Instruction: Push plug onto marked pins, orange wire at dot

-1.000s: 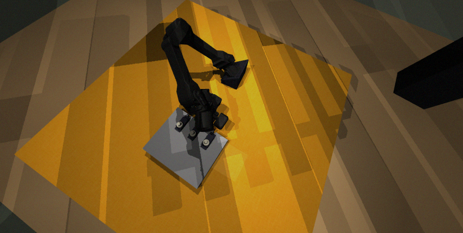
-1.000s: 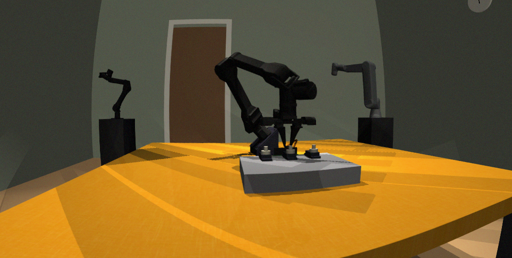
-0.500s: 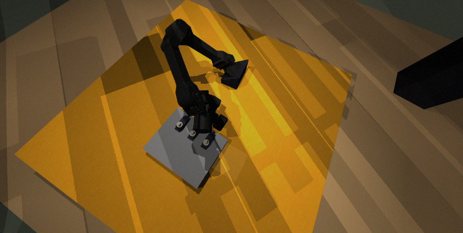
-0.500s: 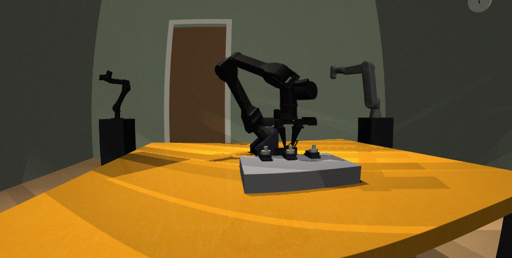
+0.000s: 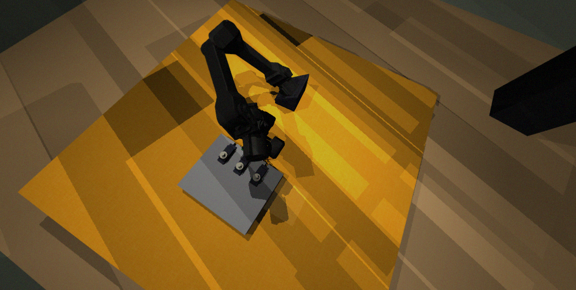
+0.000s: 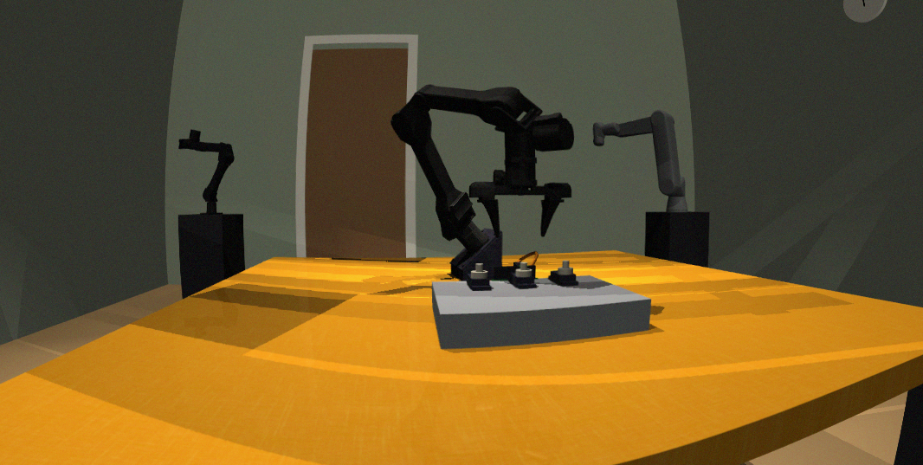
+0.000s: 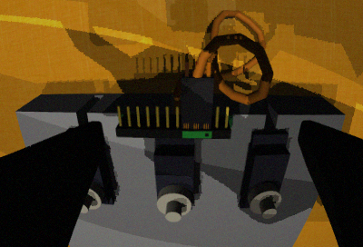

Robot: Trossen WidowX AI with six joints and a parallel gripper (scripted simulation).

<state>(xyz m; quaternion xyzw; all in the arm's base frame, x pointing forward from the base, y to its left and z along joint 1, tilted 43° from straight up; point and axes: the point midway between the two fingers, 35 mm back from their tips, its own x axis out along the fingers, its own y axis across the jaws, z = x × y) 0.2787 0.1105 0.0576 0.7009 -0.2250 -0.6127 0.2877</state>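
Now: gripper tip 50 mm above the green band and 30 mm short of it. From my gripper tip the other things lie so: servo: 80 mm below, 80 mm ahead, 10 mm to the right; then grey holder: 190 mm ahead, 100 mm below, 10 mm to the right.
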